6 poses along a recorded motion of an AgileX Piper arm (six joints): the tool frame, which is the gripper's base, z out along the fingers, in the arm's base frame.
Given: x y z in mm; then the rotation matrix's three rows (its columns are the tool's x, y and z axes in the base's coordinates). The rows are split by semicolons.
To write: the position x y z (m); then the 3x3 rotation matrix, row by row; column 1 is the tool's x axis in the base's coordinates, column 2 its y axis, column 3 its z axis. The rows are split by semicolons. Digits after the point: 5 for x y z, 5 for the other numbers.
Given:
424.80 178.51 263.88; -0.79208 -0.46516 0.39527; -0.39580 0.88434 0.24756; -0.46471 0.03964 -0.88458
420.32 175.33 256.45; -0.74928 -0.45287 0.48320; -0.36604 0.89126 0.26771; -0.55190 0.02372 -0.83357
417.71 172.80 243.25; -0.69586 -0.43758 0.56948; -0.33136 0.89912 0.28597; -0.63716 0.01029 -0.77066
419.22 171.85 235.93; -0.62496 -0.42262 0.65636; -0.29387 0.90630 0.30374; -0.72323 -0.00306 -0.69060
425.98 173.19 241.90; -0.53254 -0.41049 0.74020; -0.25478 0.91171 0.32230; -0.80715 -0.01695 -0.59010
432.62 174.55 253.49; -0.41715 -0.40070 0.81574; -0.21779 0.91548 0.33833; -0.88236 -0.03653 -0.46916
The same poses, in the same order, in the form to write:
0.42480 0.17851 0.26388; -0.79208 -0.46516 0.39527; -0.39580 0.88434 0.24756; -0.46471 0.03964 -0.88458
0.42032 0.17533 0.25645; -0.74928 -0.45287 0.48320; -0.36604 0.89126 0.26771; -0.55190 0.02372 -0.83357
0.41771 0.17280 0.24325; -0.69586 -0.43758 0.56948; -0.33136 0.89912 0.28597; -0.63716 0.01029 -0.77066
0.41922 0.17185 0.23593; -0.62496 -0.42262 0.65636; -0.29387 0.90630 0.30374; -0.72323 -0.00306 -0.69060
0.42598 0.17319 0.24190; -0.53254 -0.41049 0.74020; -0.25478 0.91171 0.32230; -0.80715 -0.01695 -0.59010
0.43262 0.17455 0.25349; -0.41715 -0.40070 0.81574; -0.21779 0.91548 0.33833; -0.88236 -0.03653 -0.46916

